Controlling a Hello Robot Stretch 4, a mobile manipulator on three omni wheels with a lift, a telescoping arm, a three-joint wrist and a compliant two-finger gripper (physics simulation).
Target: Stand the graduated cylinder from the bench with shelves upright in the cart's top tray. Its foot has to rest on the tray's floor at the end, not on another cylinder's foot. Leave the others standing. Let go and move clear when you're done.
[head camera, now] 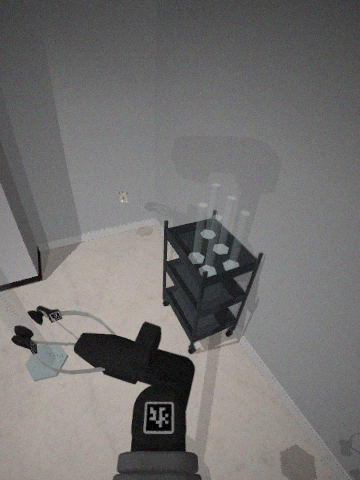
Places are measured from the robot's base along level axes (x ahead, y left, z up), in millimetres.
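Pixels of known places: hand at its tool point: [27,323].
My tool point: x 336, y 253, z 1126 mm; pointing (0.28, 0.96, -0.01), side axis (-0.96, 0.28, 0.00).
Ahead of a thing's pixels: the offset from my tool point to its top centre. "pt": to the spot under its first point.
My gripper [30,326] is at the lower left, turned to the left and well away from the cart, with its fingers around the faint clear tube of a graduated cylinder. The cylinder's pale blue hexagonal foot {dx +2, dy +13, dz -152 mm} [42,369] shows below the fingers; its tube runs up and left, and its top cannot be made out. The dark three-tier cart [186,306] stands right of centre. Several clear cylinders {pt dx +664, dy -591, dz -468 mm} [230,265] {pt dx +716, dy -416, dz -472 mm} [196,258] {pt dx +938, dy -507, dz -474 mm} [208,234] stand upright in its top tray {pt dx +751, dy -686, dz -435 mm} [245,250], with their pale feet close together. The bench with shelves cannot be made out in this view.
A grey wall [310,150] is close behind and to the right of the cart. A tall pale panel [15,245] with a dark lower edge stands at the left. The cart's corner posts rise above the top tray's rim. My arm [160,365] reaches up from the bottom centre.
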